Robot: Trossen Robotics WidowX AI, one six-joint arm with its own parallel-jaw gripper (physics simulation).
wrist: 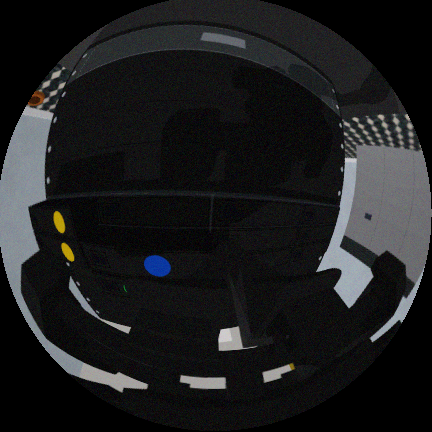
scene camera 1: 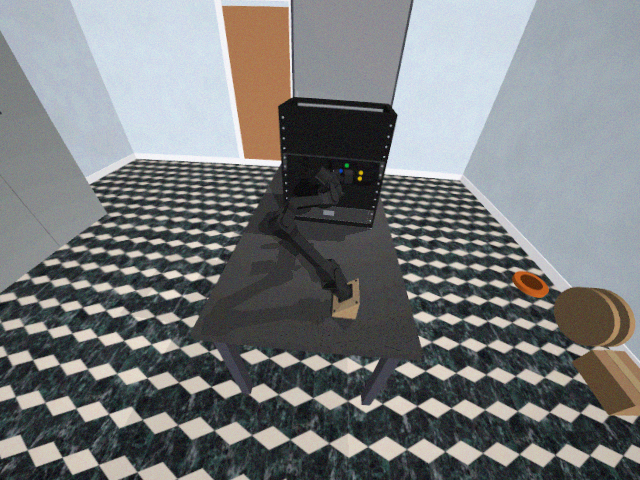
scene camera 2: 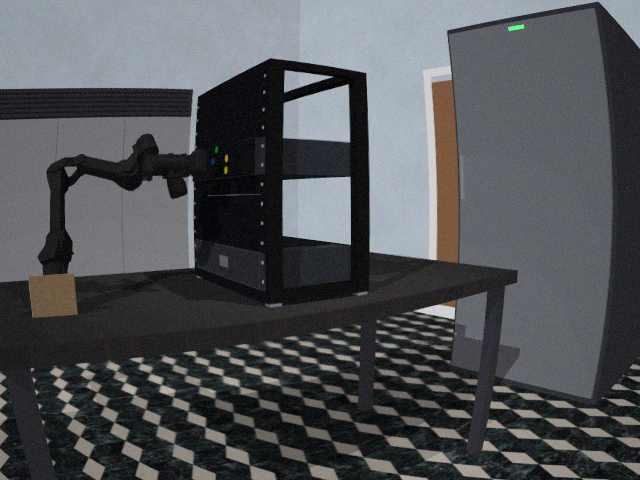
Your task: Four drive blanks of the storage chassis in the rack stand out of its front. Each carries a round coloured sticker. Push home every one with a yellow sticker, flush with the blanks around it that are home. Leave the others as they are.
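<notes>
The storage chassis (scene camera 2: 245,157) is in the black rack (scene camera 1: 391,129) (scene camera 2: 273,206). The upper yellow sticker (scene camera 1: 360,172) (scene camera 2: 226,158) (wrist: 67,252) sits above the lower yellow sticker (scene camera 1: 359,178) (scene camera 2: 225,169) (wrist: 59,222), toward the chassis's right side; the wrist view is upside down. The blue sticker (scene camera 1: 341,170) (scene camera 2: 212,161) (wrist: 157,265) and the higher green sticker (scene camera 1: 346,165) (scene camera 2: 216,149) (wrist: 125,288) are further left; green is a thin sliver in the wrist view. Dark blank edges hide how far each stands out. My gripper (scene camera 1: 348,177) (scene camera 2: 205,161) is shut and empty, close at the front, left of the yellows; contact is unclear.
The rack stands on a dark table (scene camera 1: 372,289) (scene camera 2: 413,281). A lower chassis (scene camera 1: 351,213) (scene camera 2: 242,266) with a pale label sits at the rack's bottom. The arm's base is on a wooden block (scene camera 1: 346,310) (scene camera 2: 53,297). A tall grey cabinet (scene camera 2: 527,180) stands behind.
</notes>
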